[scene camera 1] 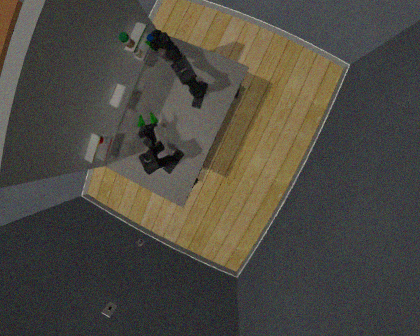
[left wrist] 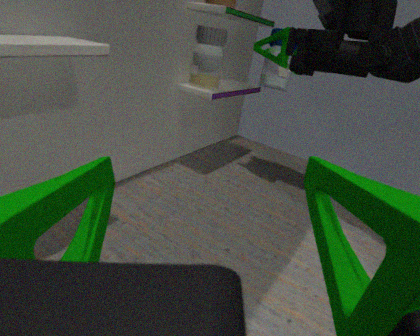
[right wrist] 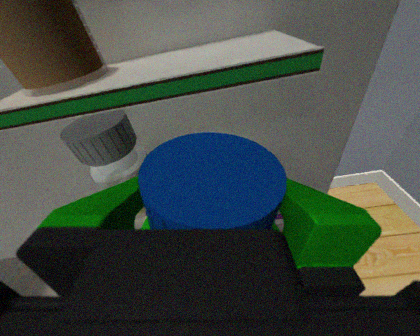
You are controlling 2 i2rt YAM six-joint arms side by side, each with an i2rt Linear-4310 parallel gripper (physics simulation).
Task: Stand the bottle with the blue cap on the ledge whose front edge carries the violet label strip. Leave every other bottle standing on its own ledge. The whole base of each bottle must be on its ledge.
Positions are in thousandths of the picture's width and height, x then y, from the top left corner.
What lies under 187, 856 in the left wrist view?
The left gripper.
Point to a blue-capped bottle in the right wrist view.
499, 537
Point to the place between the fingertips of the right gripper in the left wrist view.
At 618, 147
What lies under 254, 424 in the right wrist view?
A grey-capped bottle.
